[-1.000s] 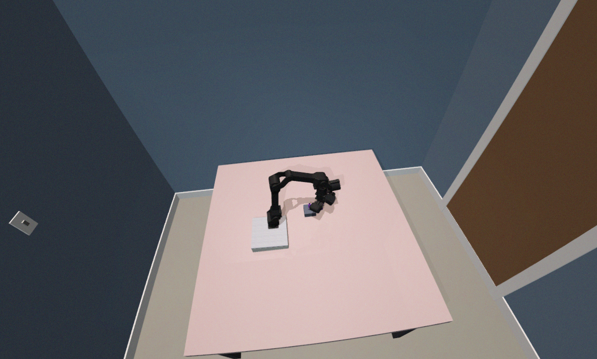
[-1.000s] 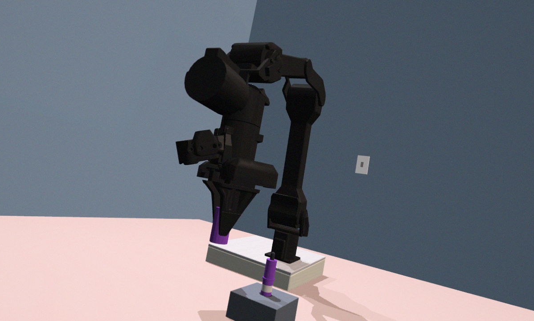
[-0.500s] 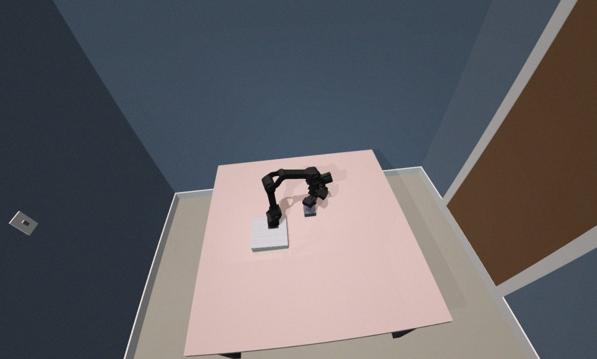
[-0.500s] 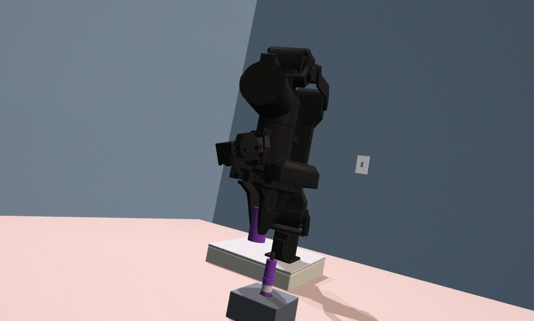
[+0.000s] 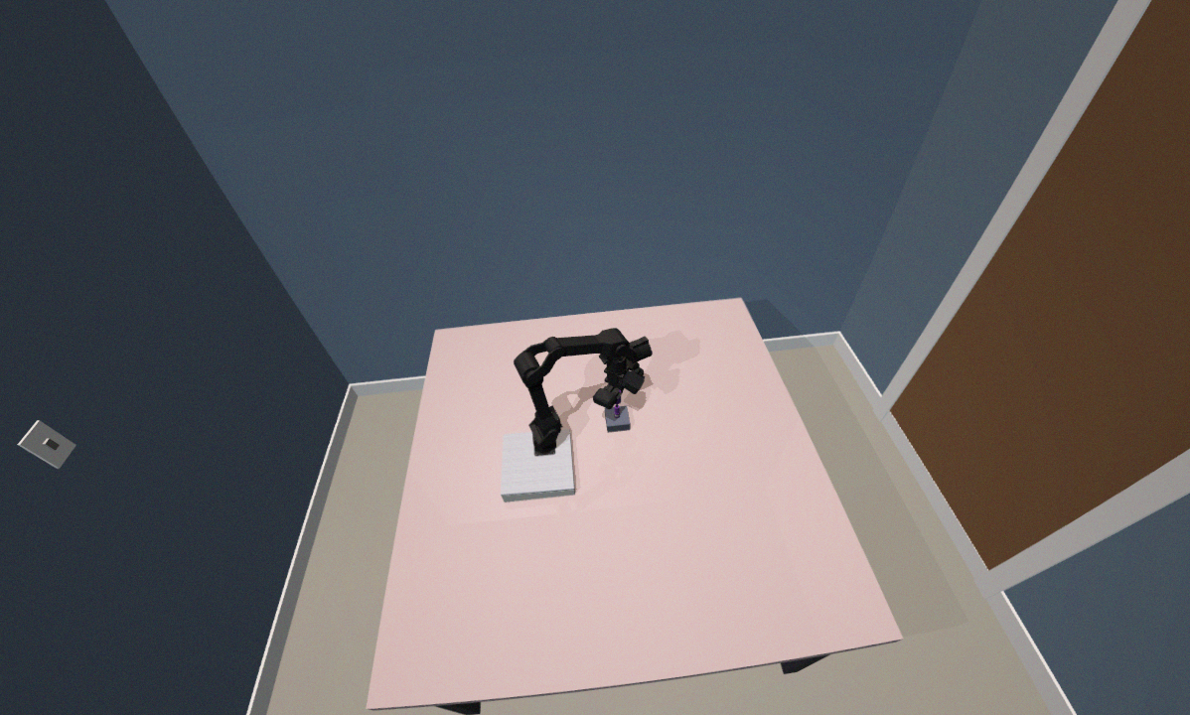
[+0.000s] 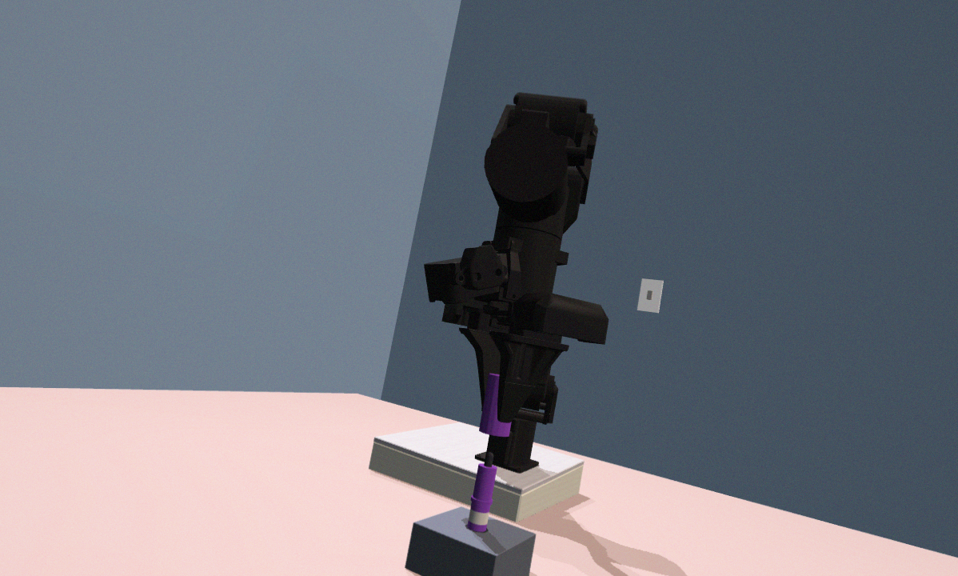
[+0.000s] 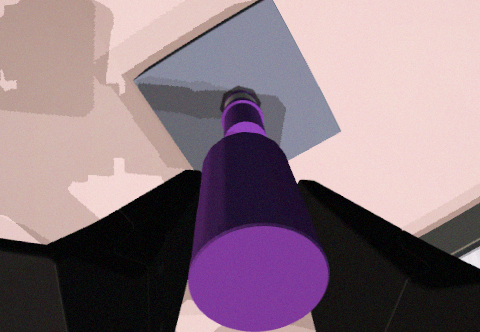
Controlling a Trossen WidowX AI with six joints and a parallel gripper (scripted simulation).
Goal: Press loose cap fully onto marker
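Now: gripper tip 5 cm above the purple marker. The rest, counted from my gripper tip: purple cap: 1 cm above; grey holder block: 11 cm below.
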